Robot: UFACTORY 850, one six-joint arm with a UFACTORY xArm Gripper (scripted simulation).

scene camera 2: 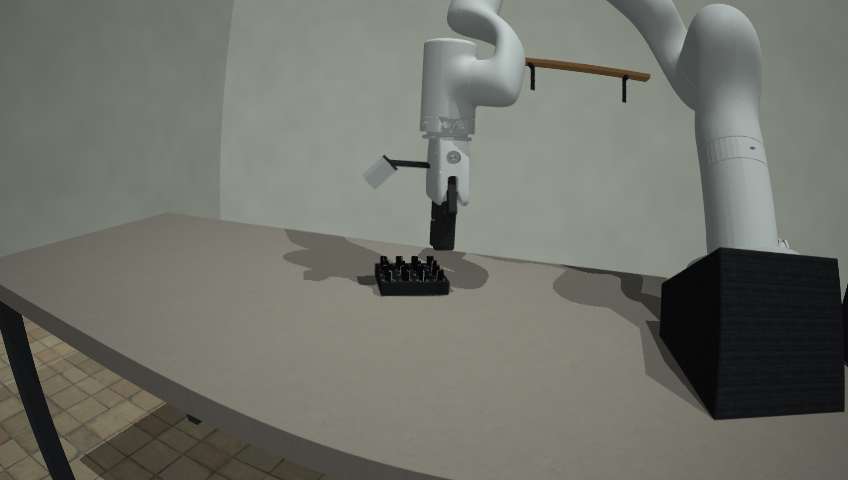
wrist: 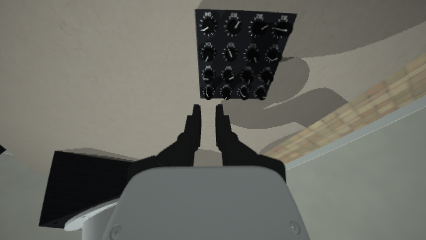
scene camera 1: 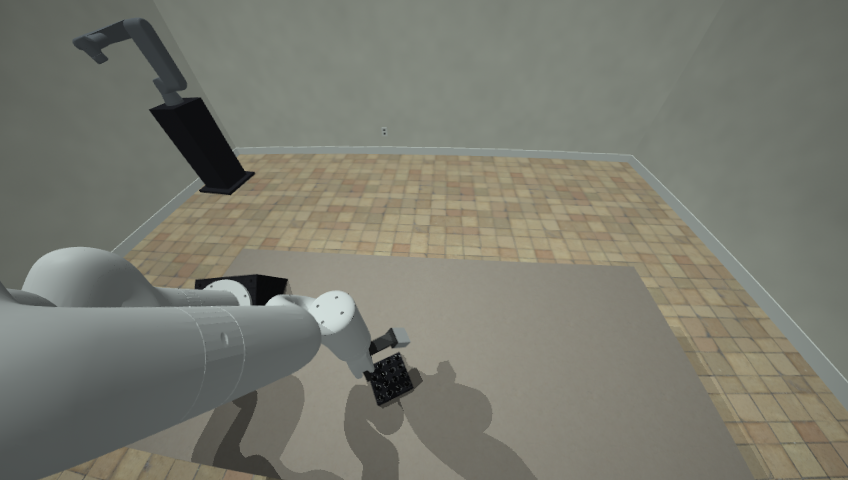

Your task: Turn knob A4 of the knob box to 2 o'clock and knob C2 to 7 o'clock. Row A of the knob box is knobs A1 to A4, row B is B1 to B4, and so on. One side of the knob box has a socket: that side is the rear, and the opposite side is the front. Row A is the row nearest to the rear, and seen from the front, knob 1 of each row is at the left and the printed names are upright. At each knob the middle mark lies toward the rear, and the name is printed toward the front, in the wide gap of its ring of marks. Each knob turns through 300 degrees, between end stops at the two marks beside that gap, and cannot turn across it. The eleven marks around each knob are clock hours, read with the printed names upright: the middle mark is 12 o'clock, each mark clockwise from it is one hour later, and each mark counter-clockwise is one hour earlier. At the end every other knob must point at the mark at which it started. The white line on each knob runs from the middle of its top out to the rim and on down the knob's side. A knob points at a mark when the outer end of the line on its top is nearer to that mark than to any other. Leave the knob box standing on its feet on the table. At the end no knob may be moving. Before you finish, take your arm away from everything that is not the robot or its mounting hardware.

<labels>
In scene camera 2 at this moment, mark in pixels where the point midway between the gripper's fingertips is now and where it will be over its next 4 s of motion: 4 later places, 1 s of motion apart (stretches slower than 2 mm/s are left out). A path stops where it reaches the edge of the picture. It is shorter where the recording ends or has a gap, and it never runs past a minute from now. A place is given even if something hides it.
My gripper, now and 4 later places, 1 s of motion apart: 441,247; 440,266; 439,273; 441,254; 404,233
</labels>
